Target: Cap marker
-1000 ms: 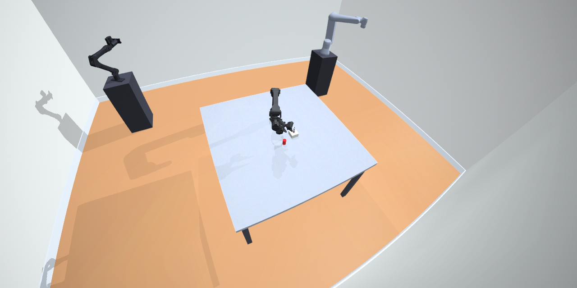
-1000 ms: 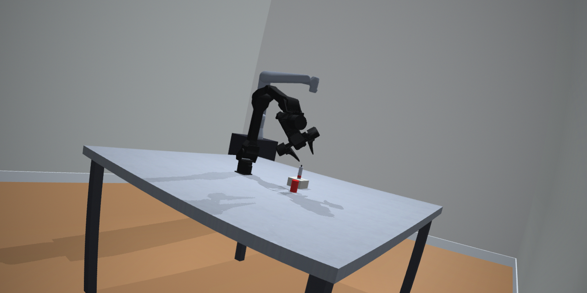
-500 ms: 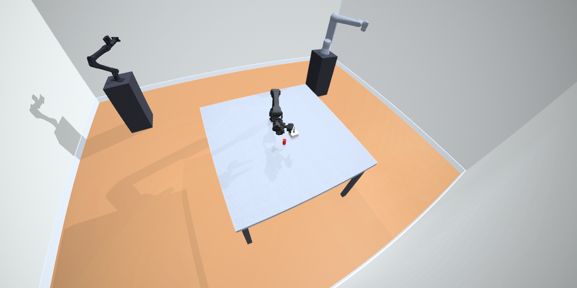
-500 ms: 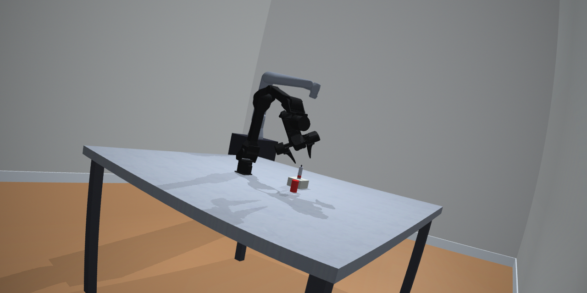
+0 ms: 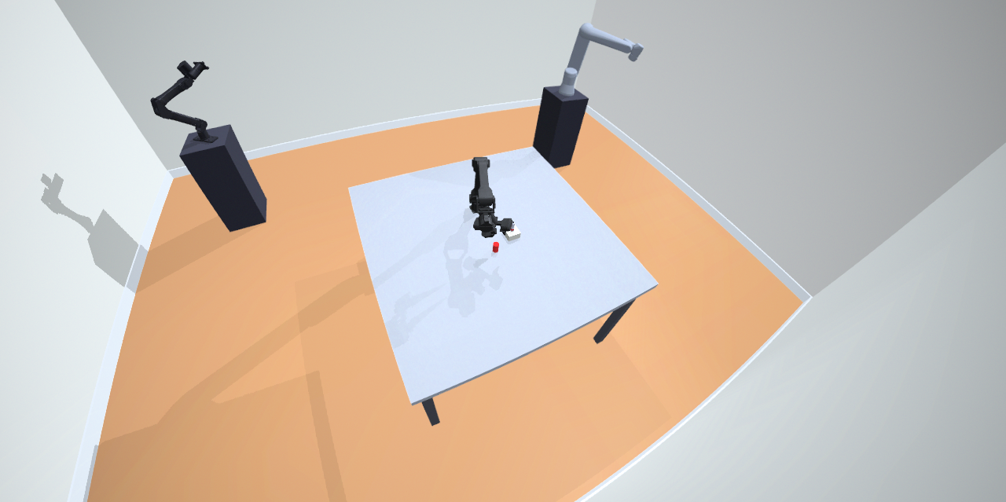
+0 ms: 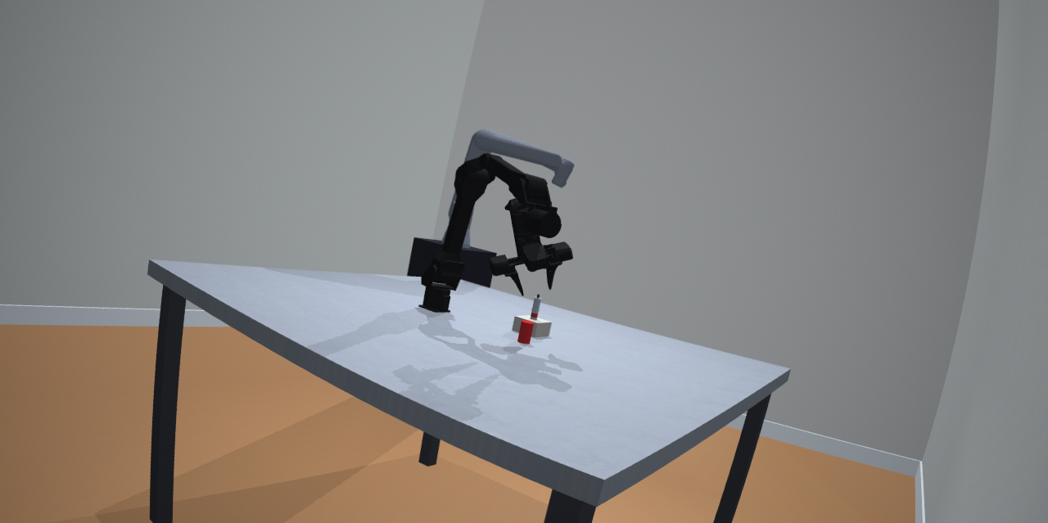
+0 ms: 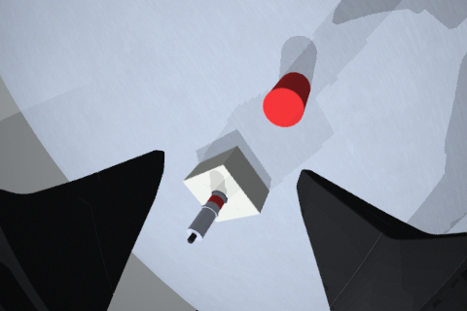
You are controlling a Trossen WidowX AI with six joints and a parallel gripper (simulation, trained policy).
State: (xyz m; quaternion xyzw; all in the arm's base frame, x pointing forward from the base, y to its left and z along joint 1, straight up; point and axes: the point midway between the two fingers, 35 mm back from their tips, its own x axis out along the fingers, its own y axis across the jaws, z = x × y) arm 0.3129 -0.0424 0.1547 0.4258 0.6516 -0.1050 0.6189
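Right now the red cap is 10 cm below my gripper tip and 1 cm to the right of it. Also, from my gripper tip: white holder block 12 cm to the left, 10 cm below, 6 cm behind.
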